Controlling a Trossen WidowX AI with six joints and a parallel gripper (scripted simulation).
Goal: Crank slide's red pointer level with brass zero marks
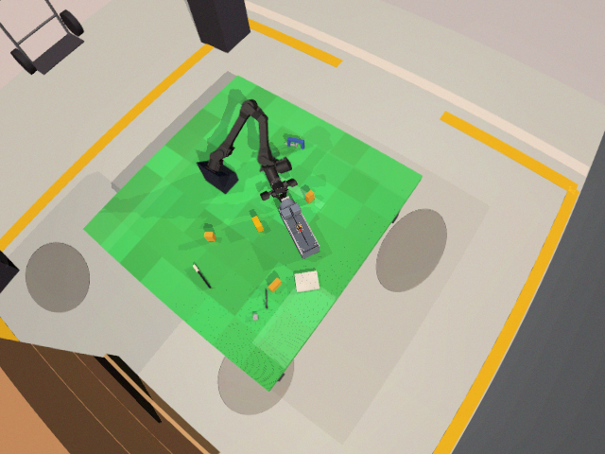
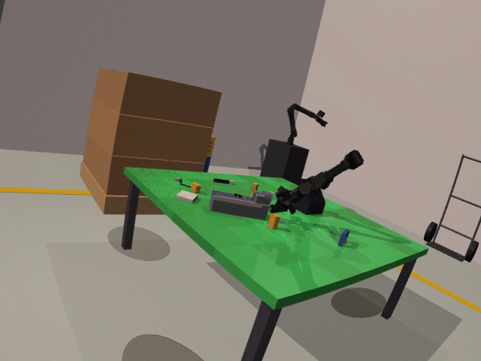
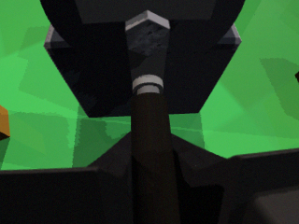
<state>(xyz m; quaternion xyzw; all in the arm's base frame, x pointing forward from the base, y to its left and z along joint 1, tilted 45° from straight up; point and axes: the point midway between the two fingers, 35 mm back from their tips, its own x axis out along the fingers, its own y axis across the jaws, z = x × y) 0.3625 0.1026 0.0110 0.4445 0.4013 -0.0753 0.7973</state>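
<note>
Right now the red pointer is 160 mm ahead of my gripper tip, 90 mm to the right of it and 50 mm above it. The rest, counted from my gripper tip: dark handle (20 mm behind, 10 mm to the left, 30 mm above); then blue bracket (170 mm behind, 330 mm to the left); then white pad (310 mm ahead, 260 mm to the right, 20 mm below).
</note>
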